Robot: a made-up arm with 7 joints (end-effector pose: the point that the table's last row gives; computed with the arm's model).
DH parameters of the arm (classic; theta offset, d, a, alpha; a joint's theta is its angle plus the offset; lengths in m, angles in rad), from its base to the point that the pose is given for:
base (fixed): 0 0 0 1.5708
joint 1: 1.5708 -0.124 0 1.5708
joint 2: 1.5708 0 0 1.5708
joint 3: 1.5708 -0.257 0 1.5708
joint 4: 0 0 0 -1.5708
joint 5: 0 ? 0 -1.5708
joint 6: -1.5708 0 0 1.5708
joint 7: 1.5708 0 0 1.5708
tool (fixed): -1.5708 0 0 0
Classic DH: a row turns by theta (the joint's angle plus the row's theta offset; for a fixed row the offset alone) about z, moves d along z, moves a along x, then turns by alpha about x.
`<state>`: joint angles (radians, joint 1 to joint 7).
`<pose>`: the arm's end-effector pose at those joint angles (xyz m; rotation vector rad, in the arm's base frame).
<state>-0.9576 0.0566 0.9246 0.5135 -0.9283 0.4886 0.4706</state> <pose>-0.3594 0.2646 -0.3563 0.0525 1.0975 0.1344</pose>
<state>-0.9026 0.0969 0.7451 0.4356 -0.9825 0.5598 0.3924</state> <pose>-0.3422 0.2554 -0.3831 0.0566 1.1926 -0.1020</pose>
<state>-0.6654 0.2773 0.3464 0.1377 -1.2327 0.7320 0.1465</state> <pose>-0.2895 0.2847 -0.4287 0.3084 1.3630 -0.8541</pose>
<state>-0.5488 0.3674 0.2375 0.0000 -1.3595 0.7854 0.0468</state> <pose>-0.2644 0.3190 -0.4323 0.4671 1.3986 -1.1300</pose>
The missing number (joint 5, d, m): -0.286
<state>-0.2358 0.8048 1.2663 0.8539 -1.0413 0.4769 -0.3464</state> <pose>0.0254 0.5872 -0.1709 1.8848 0.1755 0.2367</pose>
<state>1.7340 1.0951 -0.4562 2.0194 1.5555 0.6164 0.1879</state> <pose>0.1221 0.1902 0.2546 -0.4639 -2.1206 -1.0985</pose>
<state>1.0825 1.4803 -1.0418 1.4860 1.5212 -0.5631 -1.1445</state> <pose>0.3063 0.3818 0.0001 0.6495 -1.8912 1.2180</pose>
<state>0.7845 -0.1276 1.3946 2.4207 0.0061 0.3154 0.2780</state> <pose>0.0697 0.3030 -0.0229 0.9311 -2.3199 1.2017</pose>
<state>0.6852 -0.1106 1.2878 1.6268 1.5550 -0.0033 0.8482</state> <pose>0.2325 0.3699 -0.1584 0.6742 2.3744 -0.8328</pose>
